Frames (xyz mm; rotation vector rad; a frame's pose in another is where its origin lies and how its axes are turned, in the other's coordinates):
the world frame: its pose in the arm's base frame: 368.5 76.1 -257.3 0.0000 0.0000 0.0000
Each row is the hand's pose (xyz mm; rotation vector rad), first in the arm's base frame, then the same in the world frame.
Working: the arm's base frame: its pose in the world frame: -368.5 -76.1 257.3 0.0000 0.0000 0.0000

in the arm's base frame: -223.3 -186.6 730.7 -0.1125 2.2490 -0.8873
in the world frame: -591.8 -262.7 988.0 -0.1125 2.2490 -0.8873
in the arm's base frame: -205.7 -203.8 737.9 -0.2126 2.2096 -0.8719
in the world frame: -574.2 -279.9 995.2 -0.2126 2.2096 -0.8719
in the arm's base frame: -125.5 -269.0 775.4 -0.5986 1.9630 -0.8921
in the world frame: -494.0 -345.1 1032.7 -0.5986 1.9630 -0.8921
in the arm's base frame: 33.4 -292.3 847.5 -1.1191 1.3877 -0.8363
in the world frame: -335.1 -368.4 1104.8 -1.1191 1.3877 -0.8363
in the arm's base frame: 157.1 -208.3 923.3 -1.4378 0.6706 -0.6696
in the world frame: -211.4 -284.4 1180.6 -1.4378 0.6706 -0.6696
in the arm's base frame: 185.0 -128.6 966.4 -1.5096 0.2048 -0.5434
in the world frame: -183.5 -204.7 1223.7 -1.5096 0.2048 -0.5434
